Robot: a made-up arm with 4 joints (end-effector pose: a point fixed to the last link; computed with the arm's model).
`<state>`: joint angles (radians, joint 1 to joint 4).
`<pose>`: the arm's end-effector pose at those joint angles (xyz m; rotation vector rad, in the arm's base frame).
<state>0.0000 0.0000 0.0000 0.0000</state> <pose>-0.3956 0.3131 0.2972 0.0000 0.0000 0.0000</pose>
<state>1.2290 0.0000 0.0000 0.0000</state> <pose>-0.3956 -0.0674 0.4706 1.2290 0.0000 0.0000</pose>
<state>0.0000 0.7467 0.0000 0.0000</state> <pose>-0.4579 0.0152 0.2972 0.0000 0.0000 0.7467</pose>
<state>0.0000 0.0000 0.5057 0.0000</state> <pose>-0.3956 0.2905 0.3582 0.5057 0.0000 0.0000</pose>
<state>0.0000 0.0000 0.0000 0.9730</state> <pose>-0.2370 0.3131 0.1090 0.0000 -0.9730 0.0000</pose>
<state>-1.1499 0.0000 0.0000 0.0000</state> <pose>-0.3956 0.2949 -0.0967 -1.1499 0.0000 0.0000</pose>
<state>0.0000 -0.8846 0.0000 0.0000</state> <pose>-0.0909 0.4995 0.2972 0.0000 0.0000 -0.8846</pose>
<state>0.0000 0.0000 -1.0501 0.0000</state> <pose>-0.3956 0.2597 0.1784 -1.0501 0.0000 0.0000</pose>
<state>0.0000 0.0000 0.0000 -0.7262</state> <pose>-0.3678 0.3131 0.4821 0.0000 0.7262 0.0000</pose>
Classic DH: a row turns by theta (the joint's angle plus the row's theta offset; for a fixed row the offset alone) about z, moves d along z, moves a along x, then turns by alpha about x. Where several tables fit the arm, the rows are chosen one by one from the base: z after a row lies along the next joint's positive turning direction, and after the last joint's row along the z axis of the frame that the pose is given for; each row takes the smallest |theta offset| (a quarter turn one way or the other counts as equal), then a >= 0, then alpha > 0; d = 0 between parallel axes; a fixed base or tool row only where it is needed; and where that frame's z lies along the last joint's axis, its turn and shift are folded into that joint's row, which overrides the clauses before.
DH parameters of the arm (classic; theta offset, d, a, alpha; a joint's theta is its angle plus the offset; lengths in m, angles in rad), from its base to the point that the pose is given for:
base (fixed): 1.5708 0.1143 0 1.5708
joint 1: 0 -0.0465 0.0846 -1.5708
joint 2: 0 0.1696 0.0992 1.5708
joint 3: 1.5708 -0.0919 0.0692 -1.5708
joint 4: 1.5708 -0.1293 0.2572 1.5708
tool (fixed): 3.1416 -0.0559 0 0

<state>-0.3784 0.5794 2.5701 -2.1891</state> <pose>0.0606 -0.0620 0.1150 -1.1141 -1.5813 -2.3425</pose>
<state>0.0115 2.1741 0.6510 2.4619</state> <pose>-0.3186 0.0687 0.3241 2.1231 -0.8110 0.3465</pose>
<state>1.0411 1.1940 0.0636 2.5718</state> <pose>-0.2031 0.0241 0.4630 -1.8160 2.2761 0.8406</pose>
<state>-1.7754 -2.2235 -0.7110 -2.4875</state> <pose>0.2027 0.3253 0.2555 1.4581 -0.0272 -1.5771</pose>
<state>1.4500 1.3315 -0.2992 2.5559</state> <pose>-0.2190 -0.0712 0.4096 -1.3596 2.0783 0.7988</pose>
